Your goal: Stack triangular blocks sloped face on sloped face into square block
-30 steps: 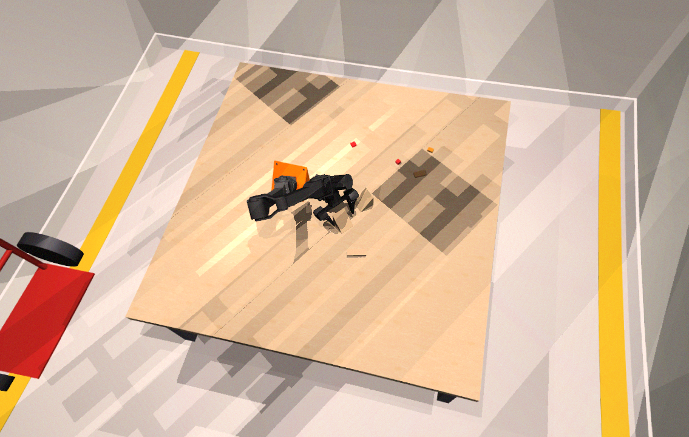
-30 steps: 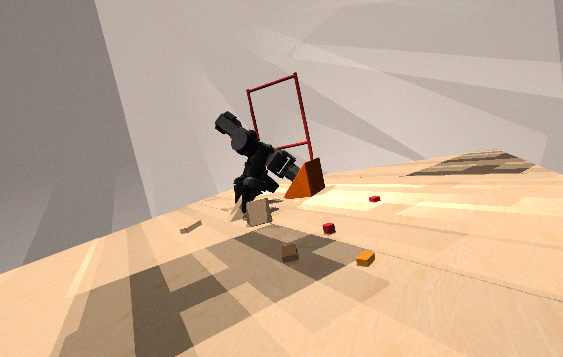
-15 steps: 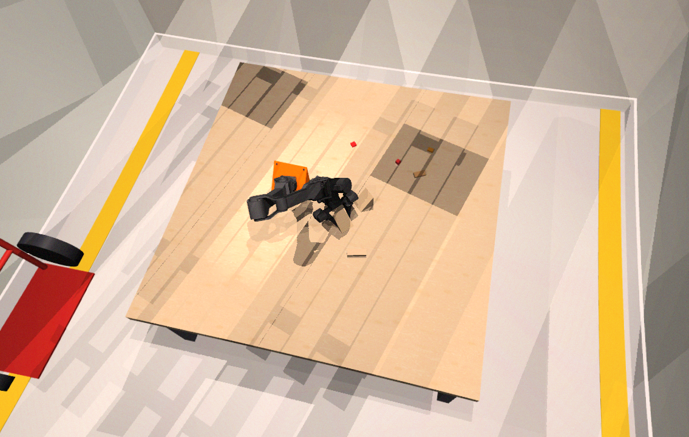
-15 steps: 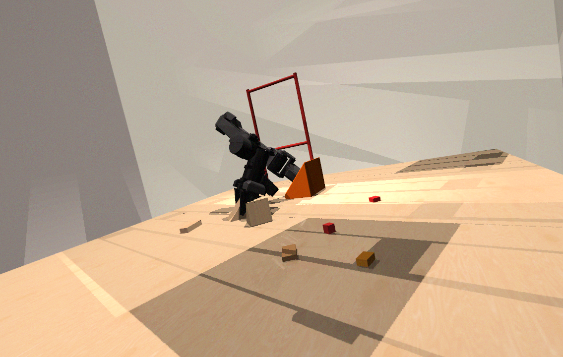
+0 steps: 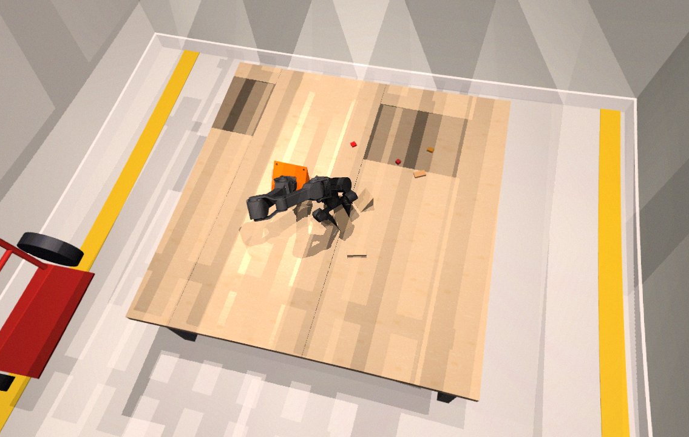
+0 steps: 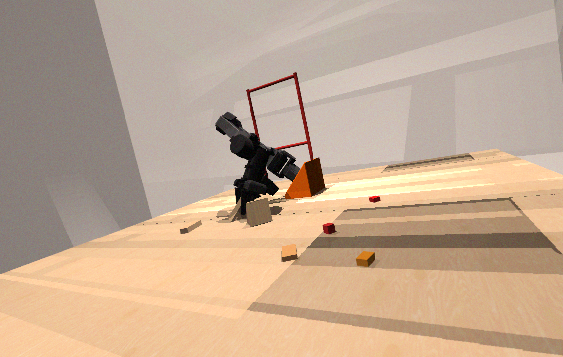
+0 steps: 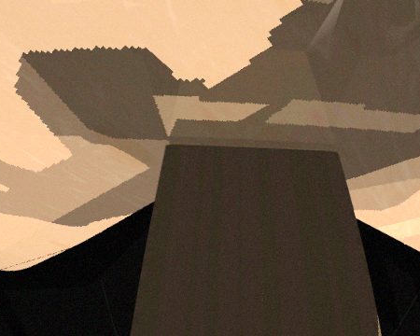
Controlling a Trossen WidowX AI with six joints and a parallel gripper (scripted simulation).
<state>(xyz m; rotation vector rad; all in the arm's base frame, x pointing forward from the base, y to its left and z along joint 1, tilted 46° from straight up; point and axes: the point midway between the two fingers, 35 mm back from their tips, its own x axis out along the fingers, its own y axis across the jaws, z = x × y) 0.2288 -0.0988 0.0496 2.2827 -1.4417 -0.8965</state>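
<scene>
The thin flat wooden piece lies 80 mm ahead of my gripper tip and 120 mm to the right of it. Round my gripper tip: orange cube 310 mm ahead, 400 mm to the left, 10 mm below.
</scene>
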